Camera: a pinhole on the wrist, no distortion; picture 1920 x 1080 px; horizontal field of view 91.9 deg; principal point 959.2 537.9 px. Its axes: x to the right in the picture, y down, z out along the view. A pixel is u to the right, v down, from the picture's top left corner.
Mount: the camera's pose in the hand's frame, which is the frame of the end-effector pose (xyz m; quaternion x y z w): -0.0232 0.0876 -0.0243 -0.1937 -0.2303 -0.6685 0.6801
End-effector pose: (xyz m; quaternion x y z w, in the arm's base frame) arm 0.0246 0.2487 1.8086 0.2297 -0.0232 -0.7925 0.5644
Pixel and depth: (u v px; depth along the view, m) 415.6 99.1 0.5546
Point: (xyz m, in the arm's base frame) 0.6006 0.2425 2.3189
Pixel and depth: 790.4 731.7 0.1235
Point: 0.1571 0.1738 1.9207
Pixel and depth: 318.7 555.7 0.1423
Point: 0.2383 0.1759 1.9243
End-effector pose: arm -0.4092 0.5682 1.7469 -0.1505 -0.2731 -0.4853 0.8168
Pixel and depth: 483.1 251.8 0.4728
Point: -0.0653 1.0845 1.8178
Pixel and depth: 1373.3 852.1 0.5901
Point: -0.3517 0.8858 2.3345
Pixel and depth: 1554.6 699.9 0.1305
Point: -0.3690 0.6863 1.8501
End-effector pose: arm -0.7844 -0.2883 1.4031 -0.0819 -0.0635 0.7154 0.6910
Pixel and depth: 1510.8 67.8 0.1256
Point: -0.8998 -0.3826 1.5021
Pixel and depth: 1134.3 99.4 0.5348
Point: -1.1651 -0.5933 1.8005
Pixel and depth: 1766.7 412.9 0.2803
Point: -0.8980 -0.3584 1.7315
